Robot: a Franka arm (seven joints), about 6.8 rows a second.
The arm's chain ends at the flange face. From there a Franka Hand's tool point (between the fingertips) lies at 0.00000 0.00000 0.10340 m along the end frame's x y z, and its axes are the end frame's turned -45 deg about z.
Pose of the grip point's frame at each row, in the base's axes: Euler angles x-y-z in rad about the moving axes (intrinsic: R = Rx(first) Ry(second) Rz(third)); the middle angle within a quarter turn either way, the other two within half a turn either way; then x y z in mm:
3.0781, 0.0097, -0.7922, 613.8, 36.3, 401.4
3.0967, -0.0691, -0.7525, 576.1, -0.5, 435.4
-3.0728, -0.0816, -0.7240, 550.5, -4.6, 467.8
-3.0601, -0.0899, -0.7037, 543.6, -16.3, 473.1
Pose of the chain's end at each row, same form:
3.0781, 0.0097, -0.0068, 612.8, 42.9, 504.6
3.0967, -0.0691, 0.0329, 583.2, 4.1, 538.4
-3.0728, -0.0816, 0.0614, 558.9, -11.7, 570.6
-3.0601, -0.0899, 0.0817, 552.9, -24.7, 575.7

